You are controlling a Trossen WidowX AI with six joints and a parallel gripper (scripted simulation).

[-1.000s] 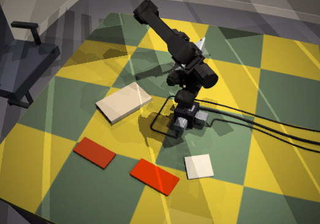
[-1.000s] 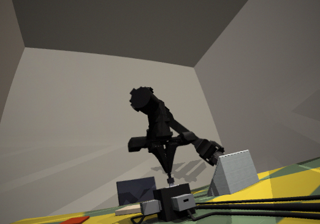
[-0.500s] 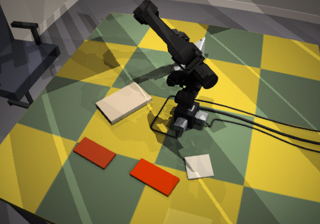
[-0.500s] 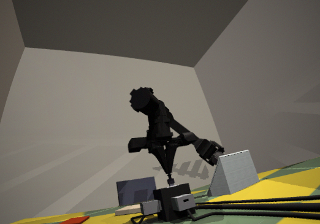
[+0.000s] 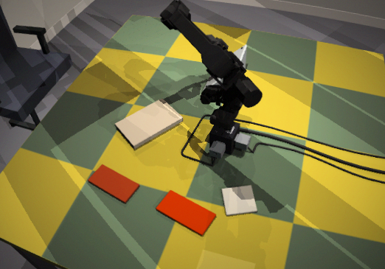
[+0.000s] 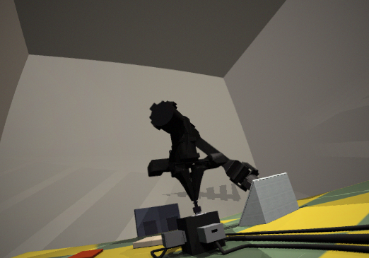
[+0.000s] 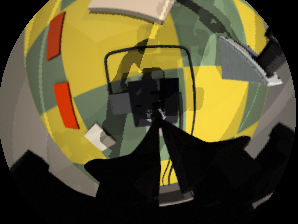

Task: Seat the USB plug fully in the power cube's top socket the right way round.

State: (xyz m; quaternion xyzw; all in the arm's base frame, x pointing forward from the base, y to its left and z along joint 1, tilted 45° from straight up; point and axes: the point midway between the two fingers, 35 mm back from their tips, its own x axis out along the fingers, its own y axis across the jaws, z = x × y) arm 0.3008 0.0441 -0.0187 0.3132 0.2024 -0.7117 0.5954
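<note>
The dark USB plug lies 20 mm below my gripper tip. From my gripper tip the other things lie so: beige notebook 40 mm behind, 290 mm to the right, 100 mm below.
</note>
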